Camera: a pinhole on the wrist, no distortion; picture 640 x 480 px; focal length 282.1 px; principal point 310.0 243.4 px. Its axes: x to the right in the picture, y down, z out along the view. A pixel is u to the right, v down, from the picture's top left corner.
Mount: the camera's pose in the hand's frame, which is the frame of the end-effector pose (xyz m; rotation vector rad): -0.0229 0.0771 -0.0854 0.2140 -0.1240 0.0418
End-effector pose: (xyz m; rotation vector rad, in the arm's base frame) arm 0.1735 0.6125 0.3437 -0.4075 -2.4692 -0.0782
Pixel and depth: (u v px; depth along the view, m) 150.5 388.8 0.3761
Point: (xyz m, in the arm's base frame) 0.2779 0.7498 -0.0707
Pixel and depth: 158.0 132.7 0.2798
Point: 0.2121 0.4907 0.1134
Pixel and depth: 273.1 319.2 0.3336
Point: 0.1401 0.7082 0.0726
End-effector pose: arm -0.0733 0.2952 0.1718 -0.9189 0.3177 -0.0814
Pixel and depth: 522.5 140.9 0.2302
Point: 0.0933 0.3490 0.2611
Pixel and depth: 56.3 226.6 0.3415
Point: -0.3586 0.5104 0.3916
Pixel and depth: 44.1 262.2 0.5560
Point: -0.5318 0.7102 0.5542
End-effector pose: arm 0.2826 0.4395 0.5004 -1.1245 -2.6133 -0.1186
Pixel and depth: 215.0 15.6 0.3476
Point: 0.1501 0.1684 0.2924
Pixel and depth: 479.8 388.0 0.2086
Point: 0.3012 0.6155 0.3680
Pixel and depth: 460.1 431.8 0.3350
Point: 0.3089 0.7273 0.2272
